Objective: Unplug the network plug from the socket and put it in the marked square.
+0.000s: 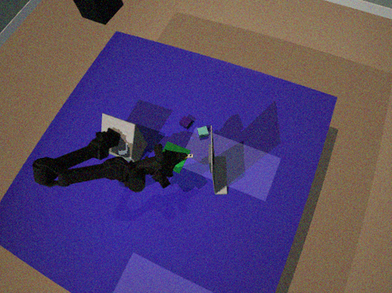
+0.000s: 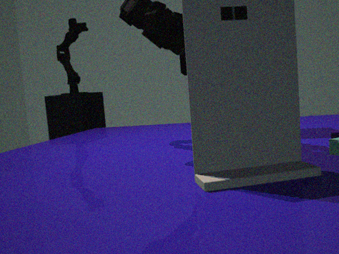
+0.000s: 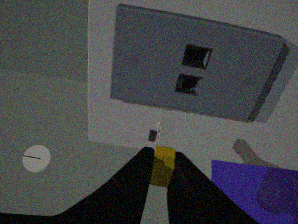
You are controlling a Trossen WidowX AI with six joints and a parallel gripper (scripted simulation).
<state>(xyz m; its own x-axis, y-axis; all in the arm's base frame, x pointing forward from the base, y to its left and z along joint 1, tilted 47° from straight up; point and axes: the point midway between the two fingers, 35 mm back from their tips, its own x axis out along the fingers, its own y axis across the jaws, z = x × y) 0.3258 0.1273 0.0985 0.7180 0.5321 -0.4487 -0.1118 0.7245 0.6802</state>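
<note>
My gripper tip is now 250 mm above the green marked square, 130 mm past it and 40 mm to the right of it. Round my gripper tip: teal cube: 240 mm below, 200 mm to the left, 70 mm behind; then network plug: 10 mm ahead; then upright grey panel: 110 mm below, 90 mm ahead, 40 mm to the left.
</note>
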